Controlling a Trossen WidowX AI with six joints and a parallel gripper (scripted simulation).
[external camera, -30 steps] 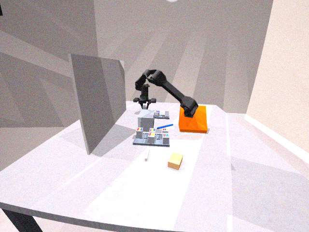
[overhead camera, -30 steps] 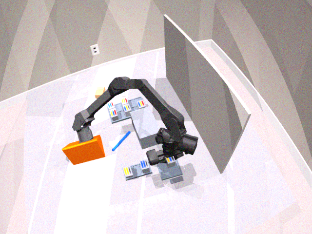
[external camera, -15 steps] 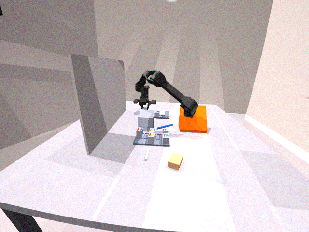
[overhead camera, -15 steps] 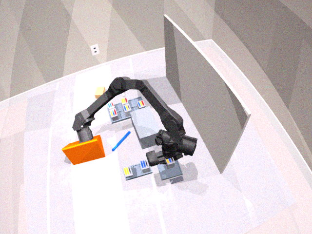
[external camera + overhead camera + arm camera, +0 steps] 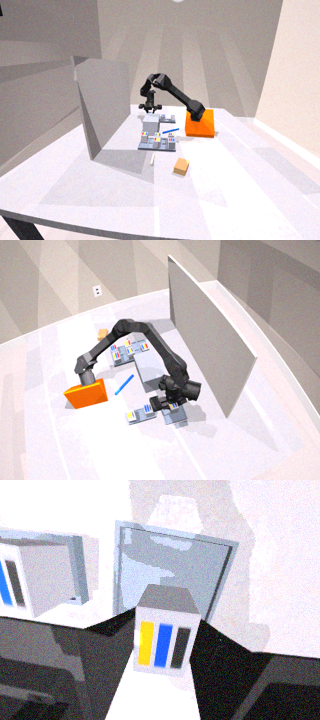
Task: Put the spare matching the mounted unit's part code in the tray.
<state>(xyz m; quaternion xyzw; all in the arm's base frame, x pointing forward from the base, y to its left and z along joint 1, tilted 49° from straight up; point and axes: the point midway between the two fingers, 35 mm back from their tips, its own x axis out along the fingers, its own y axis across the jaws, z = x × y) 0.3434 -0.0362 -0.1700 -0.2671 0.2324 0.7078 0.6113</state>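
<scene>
Now: gripper tip 2 cm above the flat tray. The rest, counted from my gripper tip: small rack (15 cm behind, 2 cm below); then grey mounted unit (21 cm to the left, 6 cm behind, 2 cm above); then blue pen (19 cm behind, 18 cm to the left, 2 cm below).
</scene>
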